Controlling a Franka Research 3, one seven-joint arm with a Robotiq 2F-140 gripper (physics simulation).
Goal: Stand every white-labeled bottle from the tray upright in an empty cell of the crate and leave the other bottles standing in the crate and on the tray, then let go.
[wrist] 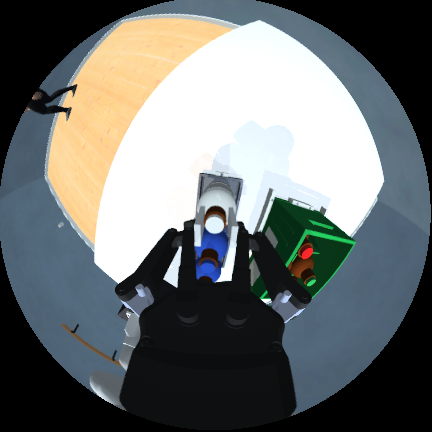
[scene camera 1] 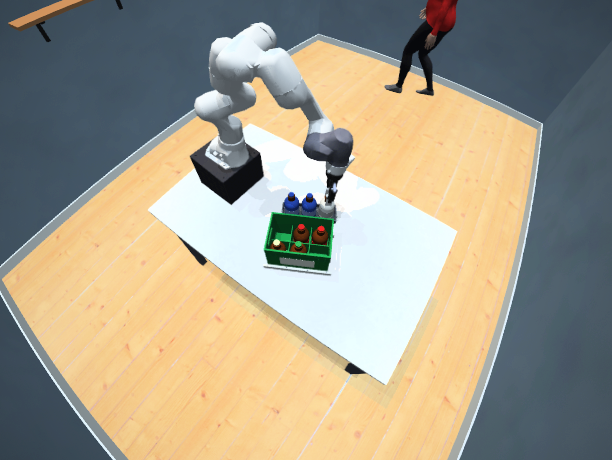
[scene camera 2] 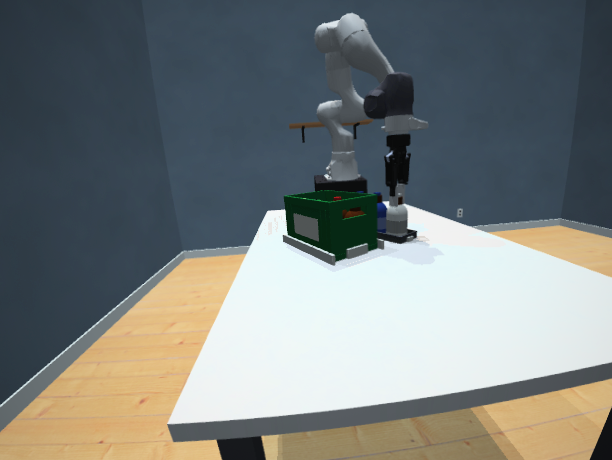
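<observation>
The white-labeled bottle [scene camera 1: 327,209] [scene camera 2: 397,223] [wrist: 216,196] stands upright at the right end of the dark tray [scene camera 2: 410,236] [wrist: 239,187], as seen in scene camera 1. My gripper [scene camera 1: 329,198] [scene camera 2: 397,199] [wrist: 216,214] points down and is shut on its brown neck, just below the white cap. One blue bottle [scene camera 1: 309,204] [wrist: 213,244] and another blue bottle [scene camera 1: 291,204] stand beside it. The green crate [scene camera 1: 272,259] [scene camera 2: 327,220] [wrist: 287,212] holds several brown bottles. In scene camera 1 its back-left and front-right cells look empty.
The crate sits between low grey rails [scene camera 1: 297,270] [scene camera 2: 309,250] on the white table [scene camera 1: 370,300] [scene camera 2: 400,340], close beside the tray. The crate's walls rise around its bottles. A person [scene camera 1: 425,50] stands on the floor beyond the table.
</observation>
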